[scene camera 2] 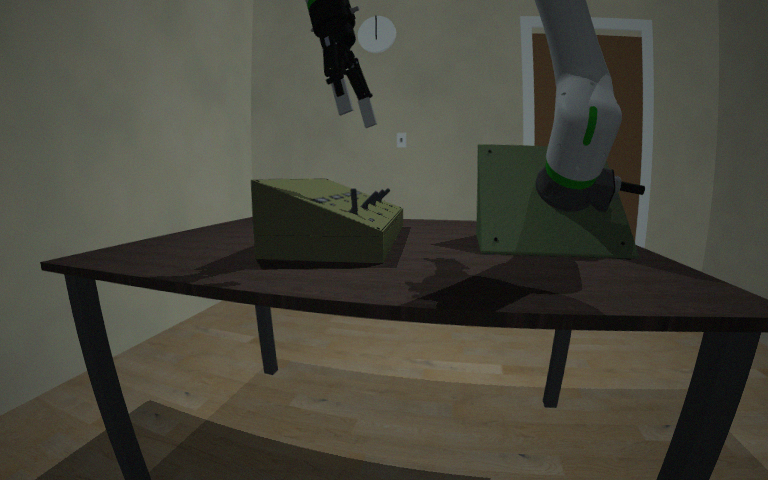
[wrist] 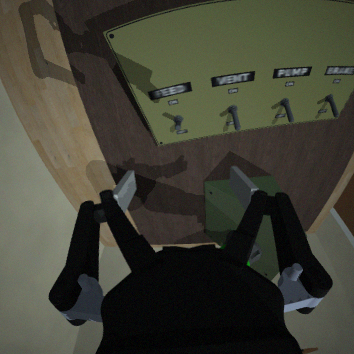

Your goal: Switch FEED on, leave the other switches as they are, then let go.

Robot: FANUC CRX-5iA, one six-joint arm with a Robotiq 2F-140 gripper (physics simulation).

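Seen in the pictures: gripper, between the fingertips: (scene camera 2: 359,119) (wrist: 182,177); arm's base, origin of its link: (scene camera 2: 565,188).
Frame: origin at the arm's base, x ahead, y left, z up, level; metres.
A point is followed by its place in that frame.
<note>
The sloped olive switch box (scene camera 2: 317,234) @[x 0.477, y 0.337, z -0.088 m] (wrist: 200,45) @[x 0.585, y 0.221, z -0.003 m] stands on the table. The FEED lever (scene camera 2: 353,199) @[x 0.438, y 0.261, z -0.027 m] (wrist: 178,121) @[x 0.444, y 0.254, z -0.029 m] stands upright in the scene view, tilted back toward its ON side, unlike the others. The VENT lever (wrist: 234,118) @[x 0.456, y 0.139, z -0.029 m], the PUMP lever (wrist: 287,110) @[x 0.484, y 0.024, z -0.031 m] and the BRAKE lever (wrist: 332,105) @[x 0.513, y -0.093, z -0.032 m] lean forward toward their lower labels. My gripper (scene camera 2: 356,119) @[x 0.429, y 0.245, z 0.135 m] (wrist: 182,177) @[x 0.429, y 0.245, z 0.135 m] is open with empty space between its fingers. It hangs well above the box, apart from every lever. The box's far right end is cut off in the wrist view.
A green block-shaped housing (scene camera 2: 504,198) @[x 0.149, y 0.051, z -0.029 m] (wrist: 225,200) @[x 0.169, y 0.096, z -0.070 m] stands on the dark table (scene camera 2: 339,283) @[x 0.375, y 0.444, z -0.141 m] (wrist: 165,225) @[x -0.086, y 0.309, z -0.141 m] to the right in the scene view. The arm's grey base link (scene camera 2: 577,135) @[x 0.007, y 0.185, z 0.104 m] rises from it. A wall clock (scene camera 2: 377,33) and a door (scene camera 2: 623,84) are behind.
</note>
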